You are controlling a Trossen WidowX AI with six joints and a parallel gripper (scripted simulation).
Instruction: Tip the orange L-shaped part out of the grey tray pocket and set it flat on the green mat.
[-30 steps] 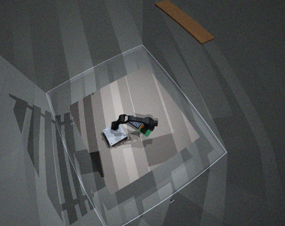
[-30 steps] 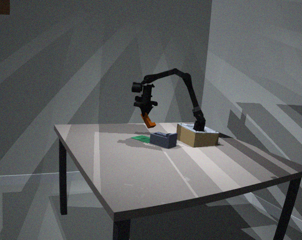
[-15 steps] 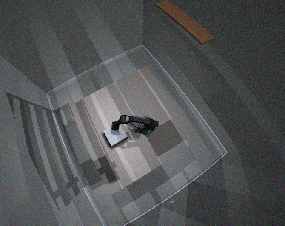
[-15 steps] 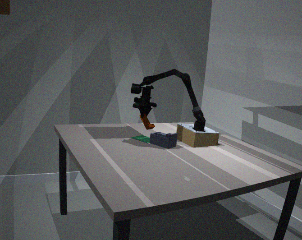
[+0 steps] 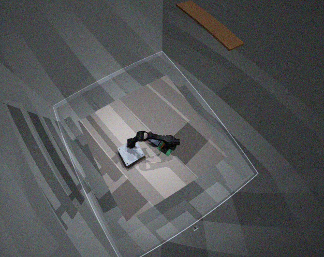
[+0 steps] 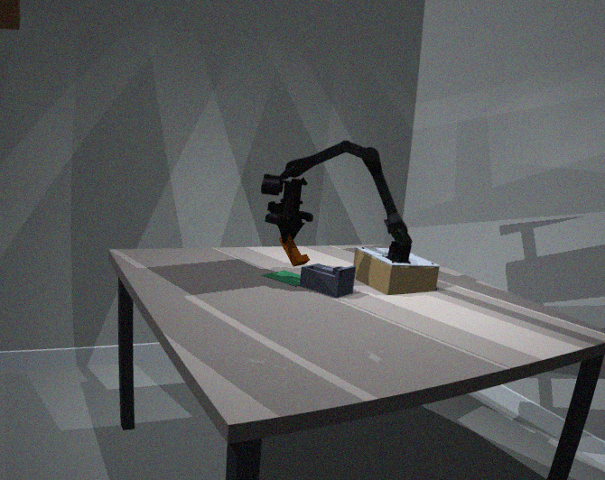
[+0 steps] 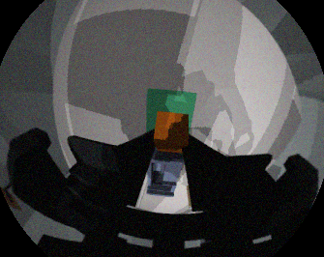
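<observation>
My gripper tip is 130 mm above the green mat, 20 mm to the right of it and 10 mm past it. From my gripper tip the other things lie so: orange L-shaped part 30 mm below, 30 mm behind, 20 mm to the left.
</observation>
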